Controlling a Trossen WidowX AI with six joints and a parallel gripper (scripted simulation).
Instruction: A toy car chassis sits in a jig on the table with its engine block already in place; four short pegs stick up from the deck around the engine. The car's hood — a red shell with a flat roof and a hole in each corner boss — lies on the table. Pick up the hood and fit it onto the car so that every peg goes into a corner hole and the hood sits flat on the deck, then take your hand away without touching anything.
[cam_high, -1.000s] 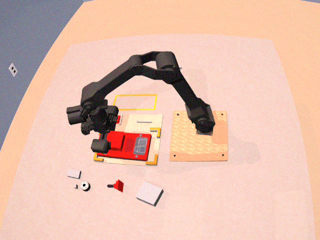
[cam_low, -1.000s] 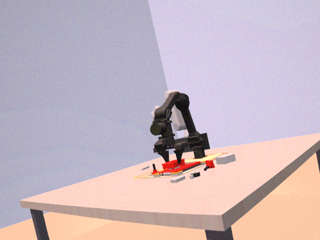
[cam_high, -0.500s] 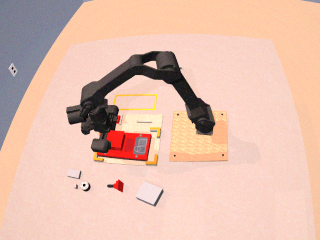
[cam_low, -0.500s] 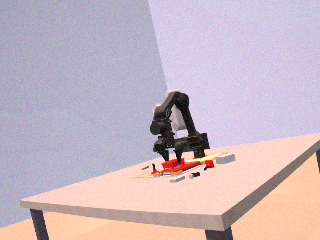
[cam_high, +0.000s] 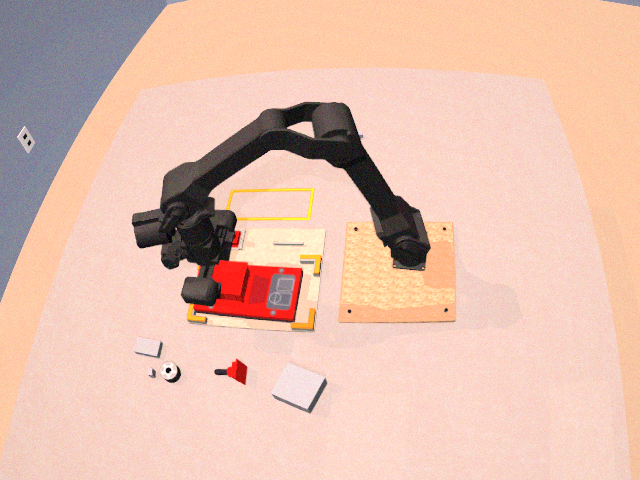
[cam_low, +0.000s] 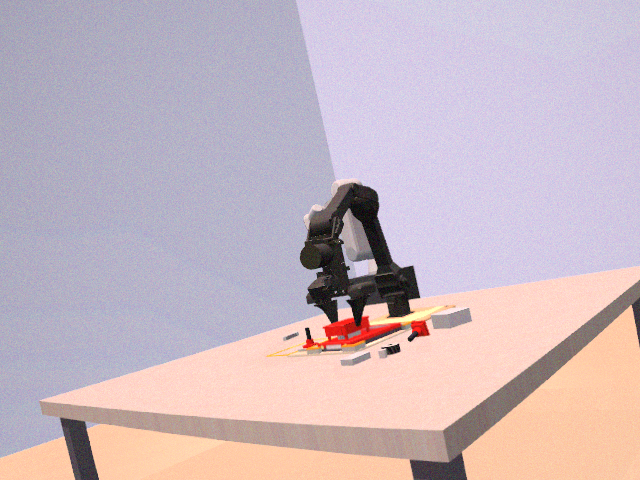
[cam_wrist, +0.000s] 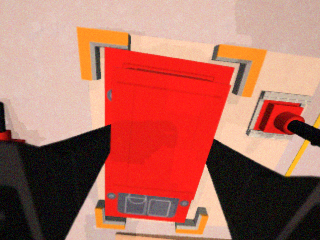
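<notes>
Now: gripper tip 20 mm above the grey engine block. From my gripper tip the other things lie so: socket: 20 mm ahead, 120 mm to the right, 10 mm below; then wheel: 70 mm ahead, 200 mm to the left, 40 mm below; then red hood: 10 mm above.
</notes>
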